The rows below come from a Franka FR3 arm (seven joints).
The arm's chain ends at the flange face. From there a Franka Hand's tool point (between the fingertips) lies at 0.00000 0.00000 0.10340 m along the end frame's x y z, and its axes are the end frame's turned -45 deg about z.
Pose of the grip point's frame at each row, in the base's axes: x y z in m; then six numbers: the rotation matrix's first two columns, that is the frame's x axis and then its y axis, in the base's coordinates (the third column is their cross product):
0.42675, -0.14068, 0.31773, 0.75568, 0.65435, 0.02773, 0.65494, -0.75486, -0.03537
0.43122, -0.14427, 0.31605, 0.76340, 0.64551, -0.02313, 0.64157, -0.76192, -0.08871
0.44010, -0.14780, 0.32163, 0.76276, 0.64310, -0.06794, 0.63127, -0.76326, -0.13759
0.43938, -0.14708, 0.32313, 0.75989, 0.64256, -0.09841, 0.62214, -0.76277, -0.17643
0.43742, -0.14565, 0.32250, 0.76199, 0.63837, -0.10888, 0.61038, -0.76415, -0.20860
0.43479, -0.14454, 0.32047, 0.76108, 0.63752, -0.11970, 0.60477, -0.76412, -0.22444
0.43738, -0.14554, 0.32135, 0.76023, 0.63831, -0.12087, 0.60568, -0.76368, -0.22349
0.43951, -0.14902, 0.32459, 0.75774, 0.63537, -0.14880, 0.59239, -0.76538, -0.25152
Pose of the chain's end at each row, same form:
0.42698, -0.14532, 0.42103, 0.99746, -0.07107, -0.00540, -0.07123, -0.99646, -0.04462
0.43896, -0.14974, 0.41901, 0.99346, -0.08231, -0.07908, -0.08615, -0.99520, -0.04637
0.45461, -0.15422, 0.42381, 0.98573, -0.08497, -0.14533, -0.09298, -0.99445, -0.04925
0.45886, -0.15461, 0.42440, 0.97724, -0.08500, -0.19434, -0.09740, -0.99372, -0.05517
0.45979, -0.15521, 0.42300, 0.97041, -0.08894, -0.22449, -0.10720, -0.99173, -0.07051
0.45904, -0.15472, 0.42047, 0.96580, -0.08952, -0.24334, -0.11053, -0.99111, -0.07406
0.46168, -0.15554, 0.42136, 0.96584, -0.08865, -0.24350, -0.10928, -0.99136, -0.07256
0.46781, -0.15961, 0.42348, 0.95469, -0.09193, -0.28307, -0.11692, -0.99048, -0.07263

